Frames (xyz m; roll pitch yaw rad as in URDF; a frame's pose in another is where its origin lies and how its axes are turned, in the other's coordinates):
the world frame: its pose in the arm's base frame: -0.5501 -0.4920 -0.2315 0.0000 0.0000 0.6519
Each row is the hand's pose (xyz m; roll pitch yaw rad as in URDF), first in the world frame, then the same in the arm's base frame.
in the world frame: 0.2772 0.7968 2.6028 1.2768 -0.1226 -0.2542
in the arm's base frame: -0.8132 0.3096 2.3713 1.2768 -0.1226 0.3977
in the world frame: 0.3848 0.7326 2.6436 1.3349 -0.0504 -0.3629
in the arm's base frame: -0.6887 0.3238 2.4121 1.3349 -0.0504 0.2890
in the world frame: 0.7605 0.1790 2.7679 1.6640 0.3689 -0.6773
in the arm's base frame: -0.0542 0.1117 2.5364 1.6640 0.3689 -0.0254
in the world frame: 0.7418 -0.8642 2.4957 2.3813 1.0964 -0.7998
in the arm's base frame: 0.5639 -0.7289 2.2642 2.3813 1.0964 -0.1479
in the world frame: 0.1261 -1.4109 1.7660 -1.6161 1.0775 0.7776
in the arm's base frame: 0.4061 -1.5371 1.5345 -1.6161 1.0775 1.4295
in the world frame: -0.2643 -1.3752 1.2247 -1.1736 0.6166 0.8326
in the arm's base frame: 0.0741 -1.7455 0.9932 -1.1736 0.6166 1.4845
